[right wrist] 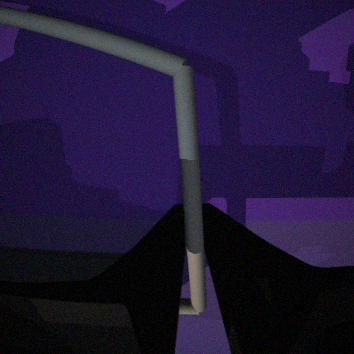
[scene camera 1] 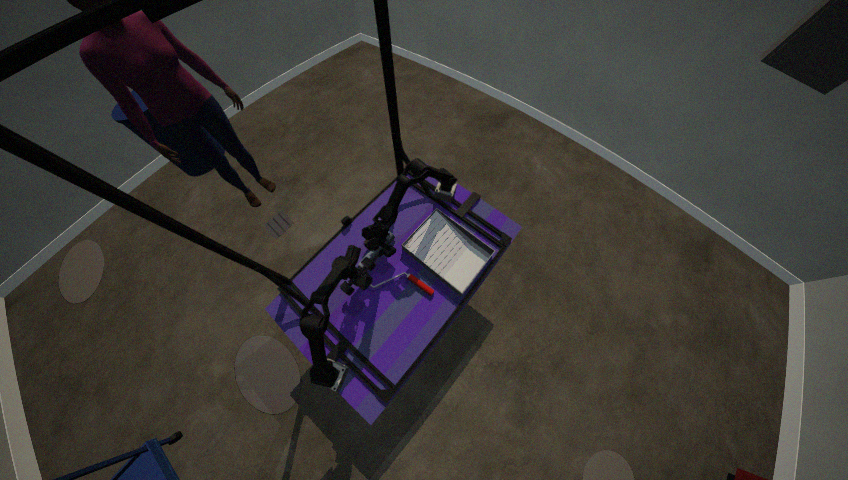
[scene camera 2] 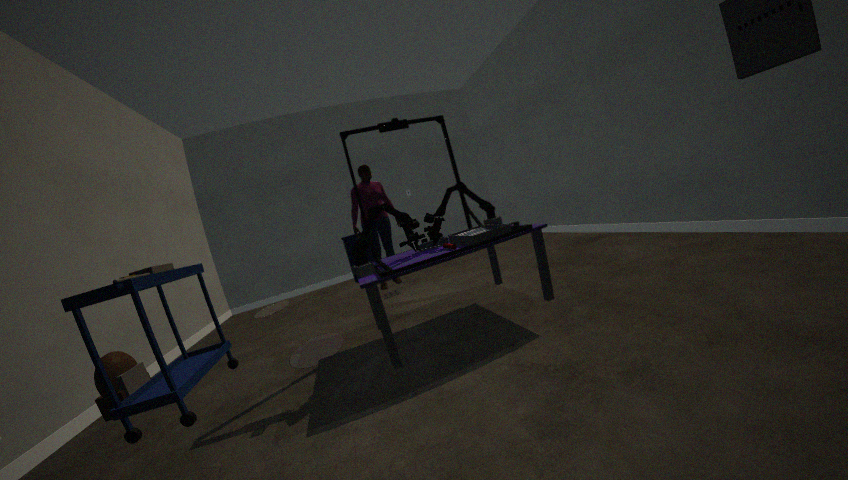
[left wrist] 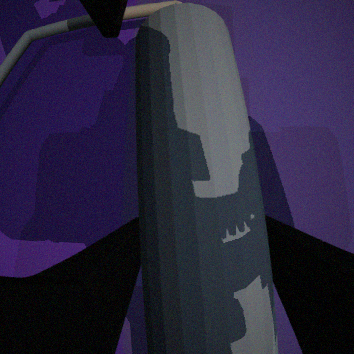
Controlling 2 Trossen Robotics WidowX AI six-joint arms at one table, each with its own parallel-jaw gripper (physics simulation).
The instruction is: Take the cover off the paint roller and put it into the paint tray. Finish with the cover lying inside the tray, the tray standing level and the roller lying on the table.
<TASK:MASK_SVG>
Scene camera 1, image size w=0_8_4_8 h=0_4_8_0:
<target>white paint tray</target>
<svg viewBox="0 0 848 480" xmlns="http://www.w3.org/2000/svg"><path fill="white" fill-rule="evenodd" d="M436 208L403 242L402 250L461 296L495 250Z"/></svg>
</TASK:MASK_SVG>
